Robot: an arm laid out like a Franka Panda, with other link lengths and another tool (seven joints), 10 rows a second.
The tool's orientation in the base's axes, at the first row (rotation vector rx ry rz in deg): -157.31, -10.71, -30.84
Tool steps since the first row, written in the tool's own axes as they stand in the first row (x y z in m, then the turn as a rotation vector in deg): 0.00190, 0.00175, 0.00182, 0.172, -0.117, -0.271; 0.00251, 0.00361, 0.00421, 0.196, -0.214, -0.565; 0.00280, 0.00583, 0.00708, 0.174, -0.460, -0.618; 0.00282, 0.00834, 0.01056, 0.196, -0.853, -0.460; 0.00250, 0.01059, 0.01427, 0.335, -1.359, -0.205; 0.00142, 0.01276, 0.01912, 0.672, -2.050, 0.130; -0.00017, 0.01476, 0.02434, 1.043, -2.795, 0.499; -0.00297, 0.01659, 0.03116, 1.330, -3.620, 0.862
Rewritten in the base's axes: 0.00271, -0.00088, -0.00137, 0.043, 0.026, 0.338; 0.00444, -0.00175, -0.00378, -0.054, 0.015, 0.633; 0.00612, -0.00280, -0.00683, -0.140, 0.225, 0.744; 0.00781, -0.00393, -0.01061, -0.140, 0.649, 0.732; 0.00921, -0.00476, -0.01464, -0.021, 1.220, 0.715; 0.01030, -0.00517, -0.01994, 0.272, 2.005, 0.761; 0.01101, -0.00531, -0.02571, 0.598, 2.853, 0.806; 0.01112, -0.00482, -0.03329, 0.830, 3.770, 0.847
